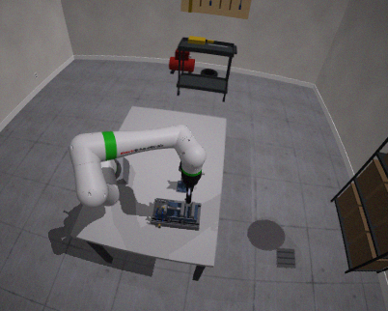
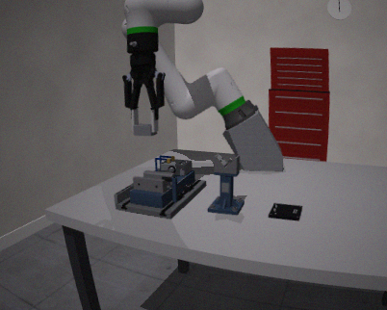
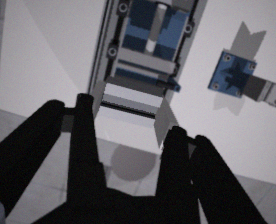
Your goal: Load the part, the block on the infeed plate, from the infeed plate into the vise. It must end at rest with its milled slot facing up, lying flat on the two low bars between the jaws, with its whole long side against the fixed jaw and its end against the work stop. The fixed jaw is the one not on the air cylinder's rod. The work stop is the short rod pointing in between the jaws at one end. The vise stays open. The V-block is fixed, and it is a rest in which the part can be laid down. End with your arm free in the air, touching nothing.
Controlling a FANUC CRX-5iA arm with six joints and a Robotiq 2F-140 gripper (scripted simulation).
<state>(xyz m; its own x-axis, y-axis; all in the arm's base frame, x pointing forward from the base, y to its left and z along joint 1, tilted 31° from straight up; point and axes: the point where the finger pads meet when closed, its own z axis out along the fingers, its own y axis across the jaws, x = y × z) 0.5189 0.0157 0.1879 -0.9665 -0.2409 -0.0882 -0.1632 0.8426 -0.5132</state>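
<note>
Right now my hand is 180 mm above the air cylinder rod, 90 mm past it and 10 mm to the right of it. Also, from my hand: part (20 mm below); blue work stop (200 mm below, 90 mm to the left, 10 mm behind); black infeed plate (400 mm to the left, 260 mm below, 120 mm behind).
</note>
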